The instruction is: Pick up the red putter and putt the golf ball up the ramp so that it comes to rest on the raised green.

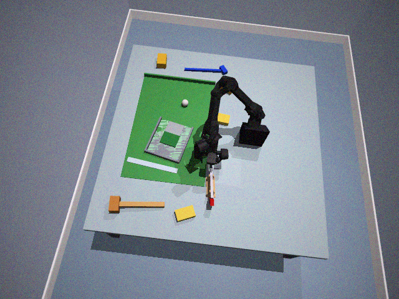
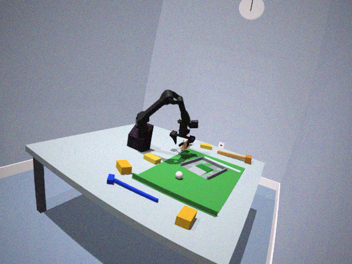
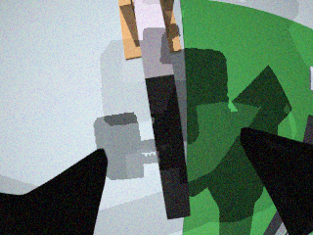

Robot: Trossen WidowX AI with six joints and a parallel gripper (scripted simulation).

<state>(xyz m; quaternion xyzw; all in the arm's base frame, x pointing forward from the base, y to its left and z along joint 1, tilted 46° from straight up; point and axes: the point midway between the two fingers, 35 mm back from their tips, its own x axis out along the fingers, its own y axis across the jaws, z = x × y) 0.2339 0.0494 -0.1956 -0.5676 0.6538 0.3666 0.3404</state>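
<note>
My gripper tip is now 130 mm to the right of the small wooden rack, 20 mm above it and 10 mm past it. Also, from my gripper tip: white golf ball 420 mm to the right, 150 mm ahead, 20 mm below; then blue putter 710 mm to the right, 30 mm below, 10 mm ahead.
</note>
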